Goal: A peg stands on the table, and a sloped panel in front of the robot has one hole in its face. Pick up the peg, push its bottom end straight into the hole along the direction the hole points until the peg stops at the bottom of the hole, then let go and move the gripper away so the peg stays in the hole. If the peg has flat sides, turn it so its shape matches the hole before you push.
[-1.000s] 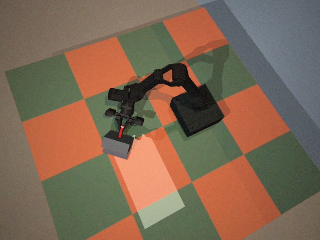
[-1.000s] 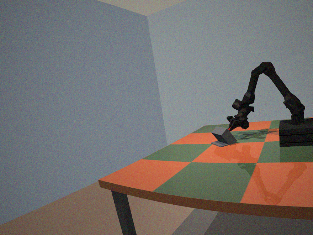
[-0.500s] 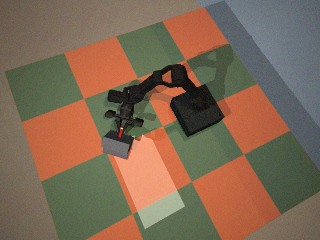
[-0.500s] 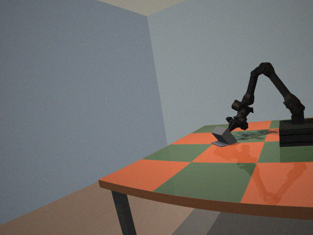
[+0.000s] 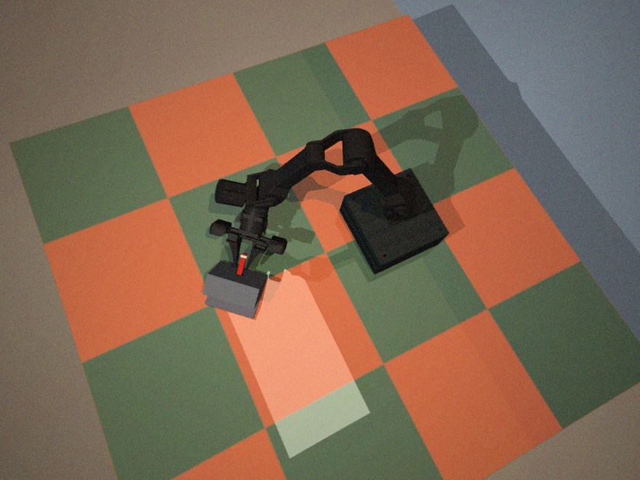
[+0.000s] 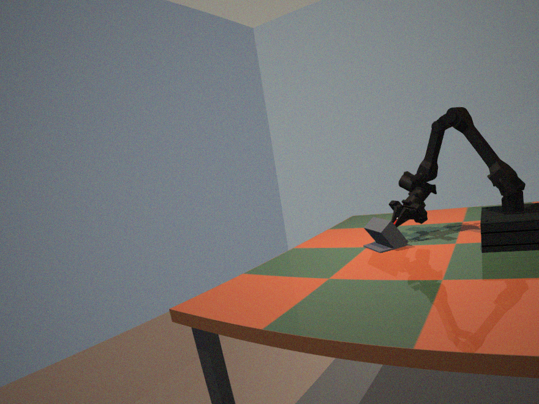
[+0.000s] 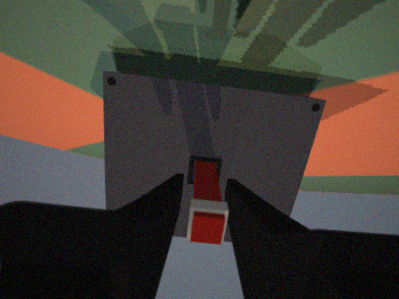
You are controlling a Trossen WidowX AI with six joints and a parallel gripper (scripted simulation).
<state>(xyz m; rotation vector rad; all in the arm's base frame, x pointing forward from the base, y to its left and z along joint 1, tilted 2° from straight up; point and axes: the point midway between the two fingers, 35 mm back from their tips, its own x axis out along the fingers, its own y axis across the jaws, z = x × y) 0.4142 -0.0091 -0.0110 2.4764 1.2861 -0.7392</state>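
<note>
My gripper tip is now 1 cm past the red square peg, 1 cm to the left of it and 1 cm below it. Round my gripper tip: grey sloped panel 2 cm ahead, 3 cm to the left, 2 cm below.
</note>
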